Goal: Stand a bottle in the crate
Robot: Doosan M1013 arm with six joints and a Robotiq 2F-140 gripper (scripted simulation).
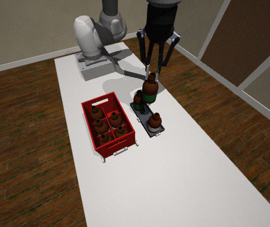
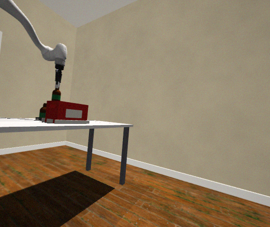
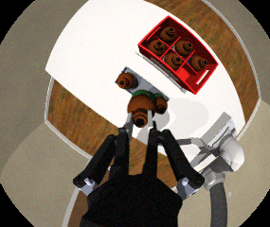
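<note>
The bottle lies 90 mm below my hand. Also, from my hand: red crate (20 mm behind, 230 mm to the right, 270 mm below); dark tray (340 mm below).
</note>
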